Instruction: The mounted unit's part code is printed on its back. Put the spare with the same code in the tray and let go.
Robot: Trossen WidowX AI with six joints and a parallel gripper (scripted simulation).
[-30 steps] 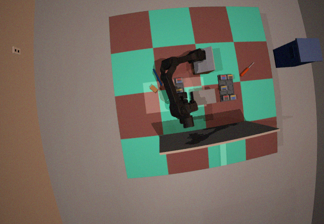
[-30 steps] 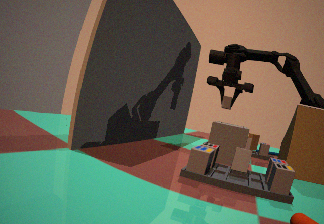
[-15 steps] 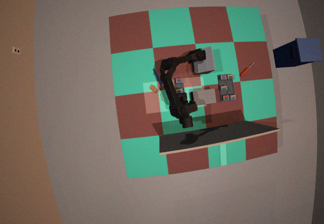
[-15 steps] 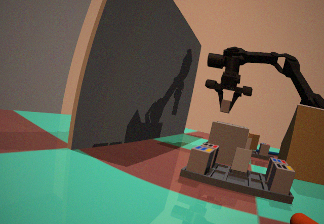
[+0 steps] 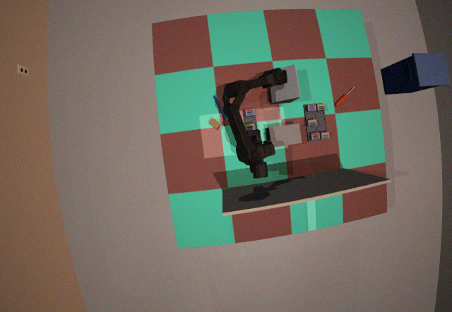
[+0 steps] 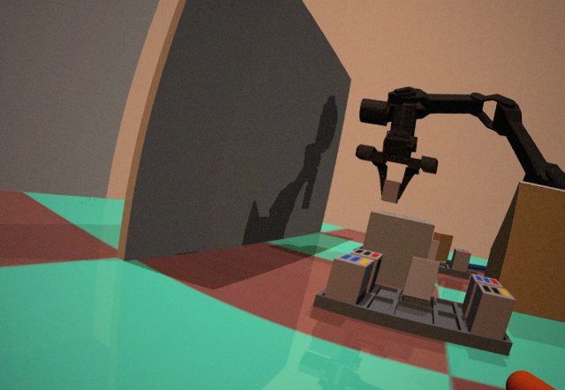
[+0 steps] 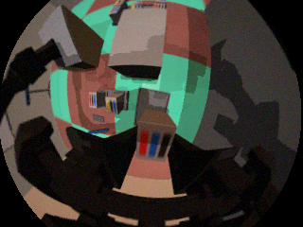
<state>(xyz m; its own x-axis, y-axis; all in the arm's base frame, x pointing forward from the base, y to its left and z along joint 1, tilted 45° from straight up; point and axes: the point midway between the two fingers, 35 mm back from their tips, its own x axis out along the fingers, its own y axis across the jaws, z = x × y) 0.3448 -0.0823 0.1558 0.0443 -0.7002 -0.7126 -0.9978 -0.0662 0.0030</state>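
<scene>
Now: gripper tip 130 mm above the grey tray and 10 mm past it. The rest, counted from my gripper tip: small tan spare (20 mm above); then tall black panel (190 mm to the left, 180 mm ahead, 90 mm above); then mounted unit (180 mm to the left, 80 mm below, 60 mm behind).
</scene>
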